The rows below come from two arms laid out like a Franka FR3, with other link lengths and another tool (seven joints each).
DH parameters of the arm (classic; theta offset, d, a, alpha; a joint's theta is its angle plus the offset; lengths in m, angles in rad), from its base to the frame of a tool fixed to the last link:
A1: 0 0.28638 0 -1.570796
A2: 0 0 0 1.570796
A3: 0 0.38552 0.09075 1.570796
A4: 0 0 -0.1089 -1.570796
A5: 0 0.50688 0 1.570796
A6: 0 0 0.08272 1.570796
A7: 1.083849 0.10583 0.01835 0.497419
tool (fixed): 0 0.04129 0 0
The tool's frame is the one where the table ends.
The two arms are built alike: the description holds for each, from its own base.
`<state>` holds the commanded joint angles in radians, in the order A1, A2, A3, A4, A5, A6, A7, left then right.
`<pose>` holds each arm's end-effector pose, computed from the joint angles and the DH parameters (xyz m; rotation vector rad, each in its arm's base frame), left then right.
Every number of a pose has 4 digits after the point. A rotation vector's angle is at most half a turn.
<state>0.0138 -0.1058 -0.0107 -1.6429 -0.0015 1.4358 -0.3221 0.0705 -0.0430 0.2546 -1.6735 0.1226 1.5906 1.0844</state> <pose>0.6471 0.0030 0.6528 -2.5133 1.0288 -0.1267 0.6365 0.2086 0.6054 -1.6791 2.2654 -0.3987</pose>
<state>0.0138 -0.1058 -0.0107 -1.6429 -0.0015 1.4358 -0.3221 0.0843 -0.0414 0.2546 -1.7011 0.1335 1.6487 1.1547</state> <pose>0.6471 0.0030 0.6528 -2.5133 1.0288 -0.1267 0.6381 0.2193 0.5926 -1.5938 2.3091 -0.4072</pose>
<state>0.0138 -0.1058 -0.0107 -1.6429 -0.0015 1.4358 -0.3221 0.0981 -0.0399 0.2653 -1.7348 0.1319 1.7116 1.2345</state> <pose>0.6471 0.0030 0.6528 -2.5133 1.0288 -0.1267 0.6370 0.2350 0.5766 -1.5135 2.3502 -0.4292</pose>
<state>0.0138 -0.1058 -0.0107 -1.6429 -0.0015 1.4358 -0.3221 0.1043 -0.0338 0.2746 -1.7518 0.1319 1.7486 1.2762</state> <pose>0.6471 0.0030 0.6528 -2.5133 1.0288 -0.1267 0.6374 0.2454 0.5654 -1.4731 2.3696 -0.4357</pose>
